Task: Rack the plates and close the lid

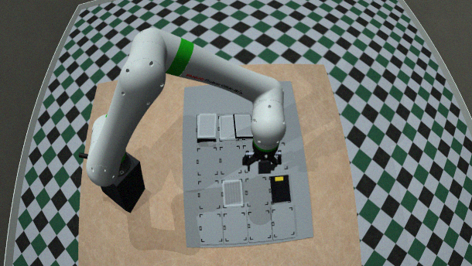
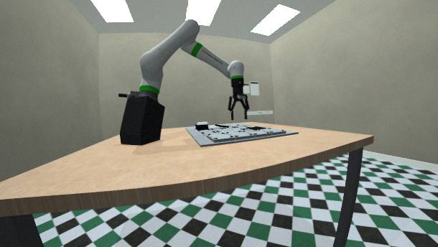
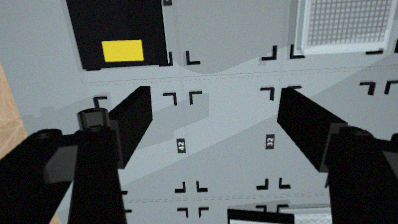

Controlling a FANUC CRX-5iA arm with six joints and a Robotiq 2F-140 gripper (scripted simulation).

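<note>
The deep-well block is 260 mm behind my hand, 210 mm to the left of it and 80 mm below it. Round my hand: bay label 32: 80 mm behind, 70 mm to the left, 100 mm below; then bay label reading 33: 60 mm behind, 100 mm to the right, 100 mm below; then black plate lid: 100 mm ahead, 80 mm to the right, 80 mm below.
</note>
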